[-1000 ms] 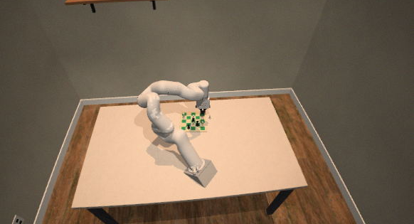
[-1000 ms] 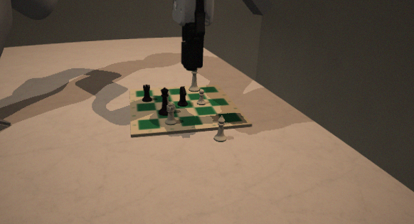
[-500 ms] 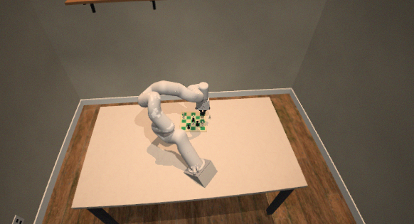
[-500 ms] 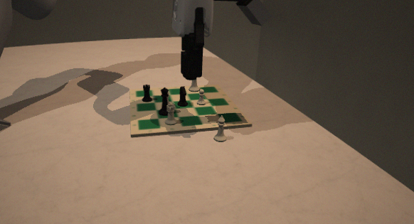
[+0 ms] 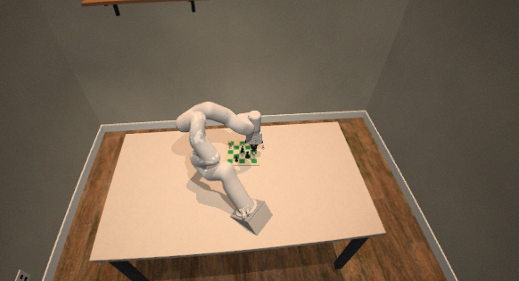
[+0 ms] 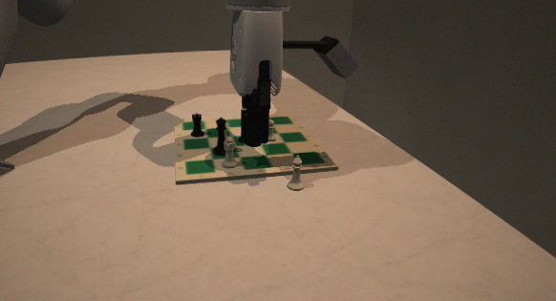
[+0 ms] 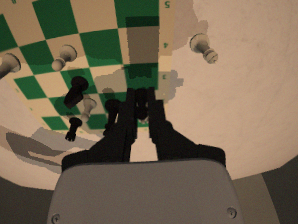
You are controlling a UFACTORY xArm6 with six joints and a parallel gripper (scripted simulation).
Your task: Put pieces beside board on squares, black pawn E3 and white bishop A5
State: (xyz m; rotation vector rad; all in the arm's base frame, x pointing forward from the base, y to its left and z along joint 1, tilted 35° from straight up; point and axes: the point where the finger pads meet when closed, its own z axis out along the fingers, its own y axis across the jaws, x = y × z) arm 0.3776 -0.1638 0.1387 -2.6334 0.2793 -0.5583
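Right now my hand is 1 cm short of the black bishop, 7 cm to the right of it and 4 cm above it. The rest, counted from my hand: black rook (6 cm behind, 12 cm to the left, 4 cm below); then black pawn (1 cm below); then chessboard (1 cm ahead, 7 cm to the left, 6 cm below).
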